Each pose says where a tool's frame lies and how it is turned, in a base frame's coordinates. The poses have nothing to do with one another.
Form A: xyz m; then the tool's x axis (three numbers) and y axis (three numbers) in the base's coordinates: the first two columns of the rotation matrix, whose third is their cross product.
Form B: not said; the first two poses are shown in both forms.
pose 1, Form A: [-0.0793 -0.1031 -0.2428 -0.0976 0.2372 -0.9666 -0.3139 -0.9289 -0.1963]
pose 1, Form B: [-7.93 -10.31 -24.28 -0.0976 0.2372 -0.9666 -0.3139 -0.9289 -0.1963]
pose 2, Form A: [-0.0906 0.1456 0.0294 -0.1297 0.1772 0.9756 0.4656 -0.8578 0.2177]
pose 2, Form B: [-9.06 14.56 2.94 -0.1297 0.1772 0.9756 0.4656 -0.8578 0.2177]
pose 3, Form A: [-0.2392 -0.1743 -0.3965 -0.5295 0.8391 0.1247 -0.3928 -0.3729 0.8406]
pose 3, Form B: [-23.92 -17.43 -39.65 -0.5295 0.8391 0.1247 -0.3928 -0.3729 0.8406]
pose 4, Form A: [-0.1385 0.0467 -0.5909 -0.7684 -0.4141 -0.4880 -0.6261 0.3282 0.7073]
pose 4, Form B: [-13.85 4.67 -59.09 -0.7684 -0.4141 -0.4880 -0.6261 0.3282 0.7073]
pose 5, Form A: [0.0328 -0.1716 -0.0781 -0.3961 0.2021 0.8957 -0.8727 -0.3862 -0.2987]
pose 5, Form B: [3.28 -17.16 -7.81 -0.3961 0.2021 0.8957 -0.8727 -0.3862 -0.2987]
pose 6, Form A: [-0.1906 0.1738 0.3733 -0.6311 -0.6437 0.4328 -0.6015 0.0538 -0.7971]
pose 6, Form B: [-19.06 17.38 37.33 -0.6311 -0.6437 0.4328 -0.6015 0.0538 -0.7971]
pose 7, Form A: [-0.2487 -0.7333 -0.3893 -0.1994 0.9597 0.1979 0.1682 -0.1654 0.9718]
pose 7, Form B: [-24.87 -73.33 -38.93 -0.1994 0.9597 0.1979 0.1682 -0.1654 0.9718]
